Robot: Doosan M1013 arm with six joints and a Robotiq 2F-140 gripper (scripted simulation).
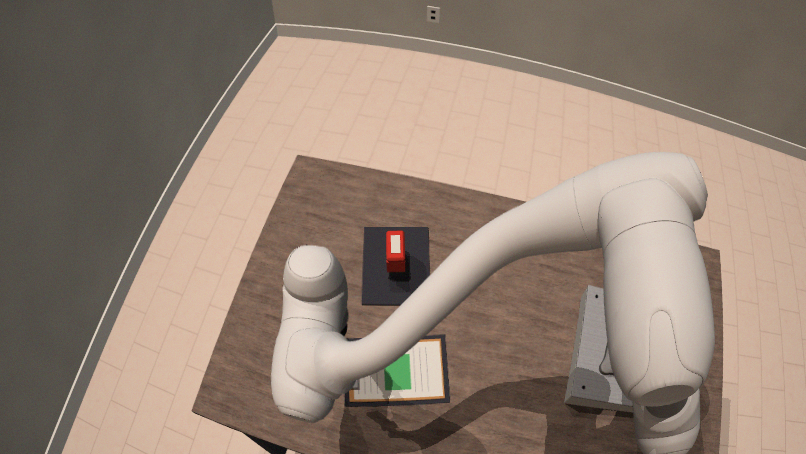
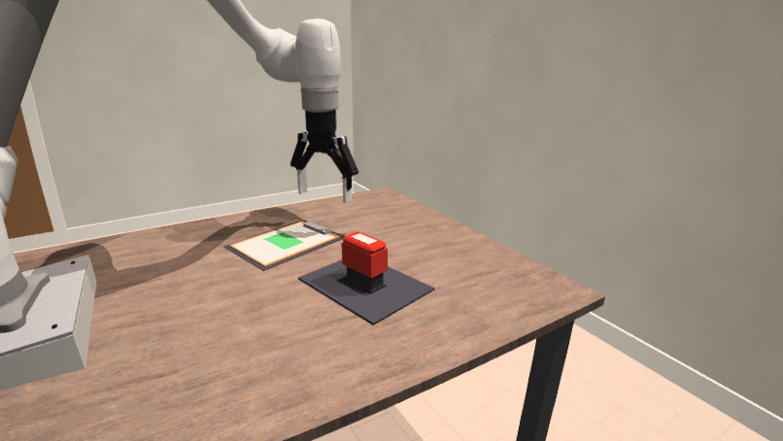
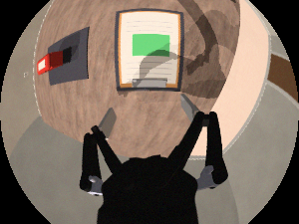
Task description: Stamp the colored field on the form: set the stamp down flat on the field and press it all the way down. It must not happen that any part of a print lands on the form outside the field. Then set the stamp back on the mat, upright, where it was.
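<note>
Right now the stamp is 20 mm behind my hand, 320 mm to the right of it and 50 mm below it. The rest, counted from my hand: mat 20 mm behind, 320 mm to the right, 100 mm below; clipboard 110 mm behind, 40 mm to the right, 90 mm below.
</note>
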